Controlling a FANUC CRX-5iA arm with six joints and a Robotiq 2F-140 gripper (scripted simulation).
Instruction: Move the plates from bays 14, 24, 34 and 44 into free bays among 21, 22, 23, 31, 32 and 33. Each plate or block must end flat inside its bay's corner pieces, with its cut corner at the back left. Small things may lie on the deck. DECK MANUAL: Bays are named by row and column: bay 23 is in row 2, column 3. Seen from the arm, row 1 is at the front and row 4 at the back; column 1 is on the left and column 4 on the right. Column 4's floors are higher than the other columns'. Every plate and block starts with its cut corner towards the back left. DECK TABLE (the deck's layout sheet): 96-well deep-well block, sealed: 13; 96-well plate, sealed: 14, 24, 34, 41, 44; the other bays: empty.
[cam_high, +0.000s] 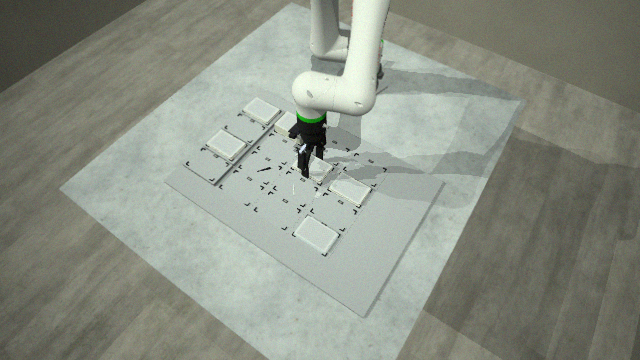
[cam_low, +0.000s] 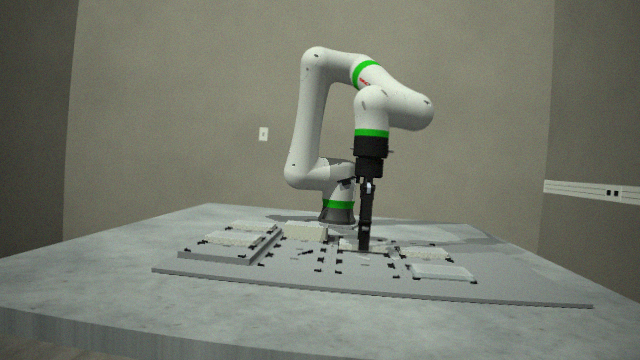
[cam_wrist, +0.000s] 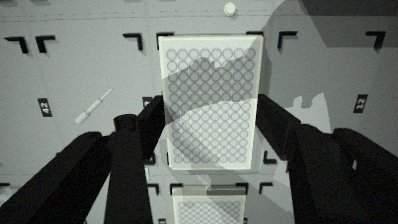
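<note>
The sealed deep-well block is 11 cm behind my hand, 16 cm to the right of it and 1 cm below it. From my hand the other things lie so: plate 21 cm ahead, 16 cm to the left, 3 cm below; white tip 11 cm ahead, 3 cm below; thin black stick 11 cm ahead, 14 cm to the right, 3 cm below.
</note>
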